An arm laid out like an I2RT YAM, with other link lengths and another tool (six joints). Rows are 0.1 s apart.
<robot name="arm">
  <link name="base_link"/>
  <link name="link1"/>
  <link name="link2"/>
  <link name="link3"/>
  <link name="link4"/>
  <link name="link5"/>
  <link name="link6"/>
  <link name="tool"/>
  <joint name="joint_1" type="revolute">
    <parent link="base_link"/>
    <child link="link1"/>
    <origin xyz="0 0 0.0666"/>
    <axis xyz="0 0 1"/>
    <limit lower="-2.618" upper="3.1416"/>
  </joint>
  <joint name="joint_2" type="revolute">
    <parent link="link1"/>
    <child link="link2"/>
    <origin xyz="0.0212 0.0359 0.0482" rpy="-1.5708 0 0"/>
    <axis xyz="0 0 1"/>
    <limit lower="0" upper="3.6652"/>
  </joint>
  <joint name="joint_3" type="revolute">
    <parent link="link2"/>
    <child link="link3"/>
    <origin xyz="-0.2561 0 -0.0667" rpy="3.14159 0 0"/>
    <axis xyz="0 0 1"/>
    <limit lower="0" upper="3.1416"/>
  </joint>
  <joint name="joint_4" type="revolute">
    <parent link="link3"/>
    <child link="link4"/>
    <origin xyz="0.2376 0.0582 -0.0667"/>
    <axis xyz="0 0 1"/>
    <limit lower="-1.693" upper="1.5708"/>
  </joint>
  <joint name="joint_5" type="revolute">
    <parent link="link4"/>
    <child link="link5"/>
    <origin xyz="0.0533 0.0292 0.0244" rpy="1.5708 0 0"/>
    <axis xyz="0 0 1"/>
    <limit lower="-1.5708" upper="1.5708"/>
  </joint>
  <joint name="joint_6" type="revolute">
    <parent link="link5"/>
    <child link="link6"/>
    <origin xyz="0.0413 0 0.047" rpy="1.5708 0 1.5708"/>
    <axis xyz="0 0 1"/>
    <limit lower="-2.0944" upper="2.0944"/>
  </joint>
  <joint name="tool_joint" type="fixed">
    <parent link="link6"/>
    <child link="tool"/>
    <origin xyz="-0.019 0.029 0.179" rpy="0.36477 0 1.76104"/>
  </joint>
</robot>
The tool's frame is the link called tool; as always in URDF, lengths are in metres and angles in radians.
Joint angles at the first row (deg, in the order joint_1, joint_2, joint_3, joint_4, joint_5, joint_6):
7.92 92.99 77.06 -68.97 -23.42 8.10
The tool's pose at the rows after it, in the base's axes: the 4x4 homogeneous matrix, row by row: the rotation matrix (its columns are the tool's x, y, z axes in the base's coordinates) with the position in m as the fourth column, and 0 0 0 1 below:
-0.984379 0.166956 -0.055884 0.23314; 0.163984 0.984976 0.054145 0.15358; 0.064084 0.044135 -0.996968 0.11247; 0 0 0 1
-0.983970 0.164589 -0.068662 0.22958; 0.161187 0.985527 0.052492 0.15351; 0.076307 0.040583 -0.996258 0.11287; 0 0 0 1
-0.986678 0.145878 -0.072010 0.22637; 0.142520 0.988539 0.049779 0.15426; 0.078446 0.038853 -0.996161 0.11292; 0 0 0 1
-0.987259 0.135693 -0.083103 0.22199; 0.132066 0.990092 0.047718 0.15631; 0.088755 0.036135 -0.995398 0.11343; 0 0 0 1
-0.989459 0.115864 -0.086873 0.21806; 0.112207 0.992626 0.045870 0.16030; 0.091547 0.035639 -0.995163 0.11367; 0 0 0 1
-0.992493 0.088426 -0.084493 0.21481; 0.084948 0.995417 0.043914 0.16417; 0.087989 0.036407 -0.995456 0.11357; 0 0 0 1
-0.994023 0.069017 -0.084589 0.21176; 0.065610 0.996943 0.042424 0.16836; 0.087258 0.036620 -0.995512 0.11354; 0 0 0 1
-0.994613 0.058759 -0.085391 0.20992; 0.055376 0.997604 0.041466 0.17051; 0.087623 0.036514 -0.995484 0.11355; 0 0 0 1
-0.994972 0.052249 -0.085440 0.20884; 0.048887 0.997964 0.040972 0.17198; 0.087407 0.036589 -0.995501 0.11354; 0 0 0 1
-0.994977 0.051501 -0.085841 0.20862; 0.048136 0.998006 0.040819 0.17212; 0.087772 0.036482 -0.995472 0.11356; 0 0 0 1
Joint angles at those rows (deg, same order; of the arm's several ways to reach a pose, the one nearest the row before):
7.92 92.99 77.06 -70.15 -23.40 8.05
8.01 92.99 77.06 -70.91 -23.42 7.97
8.38 92.99 77.05 -71.37 -23.40 7.18
8.99 92.97 77.06 -72.01 -23.42 7.18
10.07 92.95 77.06 -72.23 -23.44 7.09
11.16 92.95 77.06 -72.23 -23.44 6.57
12.27 92.95 77.06 -72.18 -23.44 6.57
12.86 92.95 77.06 -72.20 -23.44 6.57
13.26 92.95 77.06 -72.18 -23.44 6.59
13.30 92.95 77.06 -72.20 -23.44 6.59

